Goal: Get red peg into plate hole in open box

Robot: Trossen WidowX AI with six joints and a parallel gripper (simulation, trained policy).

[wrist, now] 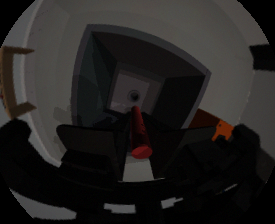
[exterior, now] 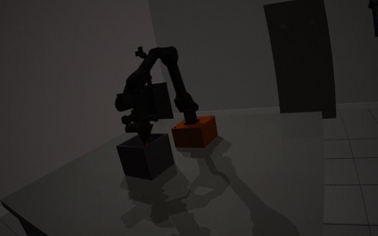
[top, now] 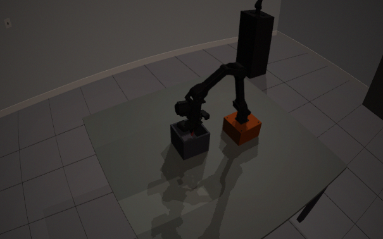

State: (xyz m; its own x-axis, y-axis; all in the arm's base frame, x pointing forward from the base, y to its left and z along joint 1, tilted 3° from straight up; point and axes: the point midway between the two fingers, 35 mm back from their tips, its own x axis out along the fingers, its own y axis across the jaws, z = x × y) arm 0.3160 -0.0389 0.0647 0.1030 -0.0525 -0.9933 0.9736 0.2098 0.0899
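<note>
My gripper tip is now 8 cm above the grey plate, 1 cm to the left of it and 1 cm short of it. Round my gripper tip: red peg (2 cm above).
</note>
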